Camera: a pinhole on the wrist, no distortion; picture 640 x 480 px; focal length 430.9 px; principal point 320.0 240.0 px. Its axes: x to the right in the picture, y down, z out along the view. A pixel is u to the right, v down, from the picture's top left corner.
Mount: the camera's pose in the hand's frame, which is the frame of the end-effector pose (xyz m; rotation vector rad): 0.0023 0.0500 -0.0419 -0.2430 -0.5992 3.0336
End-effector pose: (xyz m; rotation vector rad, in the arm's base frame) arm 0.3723 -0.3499 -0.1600 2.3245 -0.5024 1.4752
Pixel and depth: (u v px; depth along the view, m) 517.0 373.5 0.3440
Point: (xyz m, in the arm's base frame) 0.5317 -0.2767 -0.4504
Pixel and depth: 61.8 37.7 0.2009
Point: 0.5369 -0.4974 -0.1517
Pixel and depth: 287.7 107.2 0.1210
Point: 0.4176 -0.4218 -0.1973
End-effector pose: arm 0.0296 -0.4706 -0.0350 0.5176 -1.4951 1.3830
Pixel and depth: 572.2 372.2 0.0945
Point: 0.0553 -0.5165 -0.0853
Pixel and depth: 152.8 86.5 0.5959
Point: -0.2607 -0.9933 0.1688
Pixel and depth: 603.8 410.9 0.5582
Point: 0.3766 -0.9975 -0.2080
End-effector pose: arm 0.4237 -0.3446 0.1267 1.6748 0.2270 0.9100
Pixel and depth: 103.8 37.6 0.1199
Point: 0.5017 -0.4095 0.1892
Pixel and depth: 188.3 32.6 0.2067
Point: 0.5563 -0.4896 0.1871
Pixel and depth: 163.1 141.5 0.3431
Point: 0.6893 -0.5363 0.1323
